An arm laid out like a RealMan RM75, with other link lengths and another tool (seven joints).
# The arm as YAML. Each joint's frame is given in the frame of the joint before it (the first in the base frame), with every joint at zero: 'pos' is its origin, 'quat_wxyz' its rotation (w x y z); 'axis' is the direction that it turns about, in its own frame. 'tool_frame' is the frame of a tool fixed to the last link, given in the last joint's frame.
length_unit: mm
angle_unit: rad
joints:
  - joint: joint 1
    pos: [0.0, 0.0, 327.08]
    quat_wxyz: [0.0, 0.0, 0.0, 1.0]
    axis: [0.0, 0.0, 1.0]
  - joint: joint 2
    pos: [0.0, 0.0, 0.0]
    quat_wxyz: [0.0, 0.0, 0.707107, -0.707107]
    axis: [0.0, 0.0, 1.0]
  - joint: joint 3
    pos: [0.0, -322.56, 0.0]
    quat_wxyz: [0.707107, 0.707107, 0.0, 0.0]
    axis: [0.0, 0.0, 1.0]
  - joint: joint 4
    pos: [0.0, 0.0, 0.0]
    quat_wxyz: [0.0, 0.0, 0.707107, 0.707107]
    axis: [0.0, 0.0, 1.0]
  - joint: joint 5
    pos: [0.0, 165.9, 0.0]
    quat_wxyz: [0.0, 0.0, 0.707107, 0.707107]
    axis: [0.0, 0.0, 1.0]
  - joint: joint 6
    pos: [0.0, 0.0, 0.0]
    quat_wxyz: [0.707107, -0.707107, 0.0, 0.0]
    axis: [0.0, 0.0, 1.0]
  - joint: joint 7
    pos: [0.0, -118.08, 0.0]
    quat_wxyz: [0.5, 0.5, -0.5, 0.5]
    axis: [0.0, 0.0, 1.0]
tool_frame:
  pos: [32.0, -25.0, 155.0]
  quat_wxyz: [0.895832, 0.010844, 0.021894, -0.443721]
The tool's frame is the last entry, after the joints.
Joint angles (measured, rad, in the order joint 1, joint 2, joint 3, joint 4, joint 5, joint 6, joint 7), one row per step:
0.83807, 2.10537, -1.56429, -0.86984, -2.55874, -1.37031, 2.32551
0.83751, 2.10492, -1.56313, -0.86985, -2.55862, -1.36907, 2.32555
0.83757, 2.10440, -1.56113, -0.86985, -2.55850, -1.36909, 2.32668
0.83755, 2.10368, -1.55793, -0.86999, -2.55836, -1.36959, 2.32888
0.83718, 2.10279, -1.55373, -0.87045, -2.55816, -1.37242, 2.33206
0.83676, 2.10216, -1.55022, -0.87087, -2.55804, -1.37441, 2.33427
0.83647, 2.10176, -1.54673, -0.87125, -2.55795, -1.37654, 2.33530
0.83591, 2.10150, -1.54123, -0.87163, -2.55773, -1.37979, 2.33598
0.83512, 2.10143, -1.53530, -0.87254, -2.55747, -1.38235, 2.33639
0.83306, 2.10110, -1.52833, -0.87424, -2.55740, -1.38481, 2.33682
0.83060, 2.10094, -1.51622, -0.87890, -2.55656, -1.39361, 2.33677
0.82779, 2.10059, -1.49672, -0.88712, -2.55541, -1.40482, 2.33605
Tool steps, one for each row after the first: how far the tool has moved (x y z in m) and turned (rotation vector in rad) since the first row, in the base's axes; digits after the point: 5 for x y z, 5 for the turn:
0.00007, 0.00040, 0.00008, 0.00199, 0.00098, -0.00059
-0.00009, 0.00077, 0.00026, 0.00408, 0.00205, -0.00256
-0.00035, 0.00119, 0.00054, 0.00724, 0.00369, -0.00626
-0.00053, 0.00111, 0.00104, 0.00985, 0.00527, -0.01255
-0.00068, 0.00108, 0.00139, 0.01204, 0.00675, -0.01731
-0.00088, 0.00099, 0.00168, 0.01330, 0.00825, -0.02102
-0.00123, 0.00067, 0.00197, 0.01450, 0.01087, -0.02631
-0.00175, 0.00056, 0.00212, 0.01639, 0.01436, -0.03103
-0.00203, 0.00046, 0.00241, 0.01949, 0.01848, -0.03677
-0.00322, -0.00039, 0.00301, 0.02100, 0.02567, -0.04590
-0.00570, -0.00039, 0.00389, 0.02587, 0.03825, -0.05666

